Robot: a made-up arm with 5 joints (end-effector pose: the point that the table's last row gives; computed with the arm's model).
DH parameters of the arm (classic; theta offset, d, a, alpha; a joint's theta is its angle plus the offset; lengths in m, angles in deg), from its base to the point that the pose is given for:
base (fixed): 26.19 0 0.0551 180
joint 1: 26.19 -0.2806 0.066 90
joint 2: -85.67 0 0.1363 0
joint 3: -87.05 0 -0.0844 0
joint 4: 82.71 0.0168 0.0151 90
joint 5: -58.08 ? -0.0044 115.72
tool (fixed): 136.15 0.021 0 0
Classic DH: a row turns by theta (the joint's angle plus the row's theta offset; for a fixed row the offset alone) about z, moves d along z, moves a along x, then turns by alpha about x.
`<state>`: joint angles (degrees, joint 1 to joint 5).
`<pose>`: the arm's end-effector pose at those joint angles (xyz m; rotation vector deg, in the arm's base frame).
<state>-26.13 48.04 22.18 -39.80 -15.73</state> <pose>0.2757 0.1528 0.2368 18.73 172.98 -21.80</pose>
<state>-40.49 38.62 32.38 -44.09 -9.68</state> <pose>0.2278 0.1946 0.2575 -6.22 165.61 -22.33</pose>
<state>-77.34 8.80 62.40 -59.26 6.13</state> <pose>0.0832 0.2139 0.3115 -53.11 131.52 -6.92</pose>
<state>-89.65 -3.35 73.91 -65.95 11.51</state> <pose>0.0435 0.1909 0.3262 -62.23 118.04 3.40</pose>
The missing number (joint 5, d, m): -0.0717
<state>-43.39 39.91 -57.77 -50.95 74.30</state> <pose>0.2388 0.1998 0.4749 36.80 48.52 -26.38</pose>
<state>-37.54 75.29 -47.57 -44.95 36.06</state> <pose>0.3226 0.2354 0.2845 2.22 102.68 -28.28</pose>
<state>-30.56 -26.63 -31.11 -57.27 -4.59</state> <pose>0.0754 0.0536 0.5466 25.45 36.68 53.17</pose>
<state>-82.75 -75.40 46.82 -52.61 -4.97</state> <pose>0.0414 0.0574 0.4348 -10.81 80.09 84.50</pose>
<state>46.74 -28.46 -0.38 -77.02 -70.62</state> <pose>0.1165 -0.0001 0.5129 16.03 50.61 29.94</pose>
